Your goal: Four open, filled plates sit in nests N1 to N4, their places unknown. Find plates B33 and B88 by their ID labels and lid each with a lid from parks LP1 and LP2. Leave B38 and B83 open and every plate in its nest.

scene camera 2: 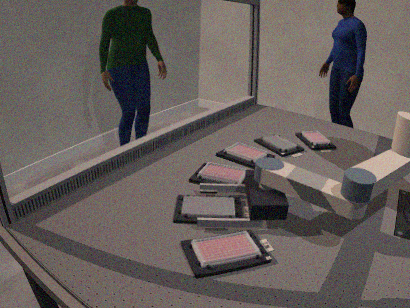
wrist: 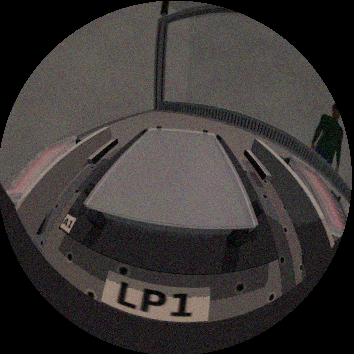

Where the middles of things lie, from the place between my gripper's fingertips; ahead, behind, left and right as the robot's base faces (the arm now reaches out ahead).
Labels:
My gripper is now 2 cm past the park LP1 (wrist: 165, 251), 2 cm above it and 1 cm to the left of it. The rest, counted from my hand: nest N1 (scene camera 2: 199, 272) (15 cm behind, 11 cm to the left, 2 cm below); then LP1 sign (wrist: 171, 303) (10 cm behind, 6 cm to the right, 2 cm below).

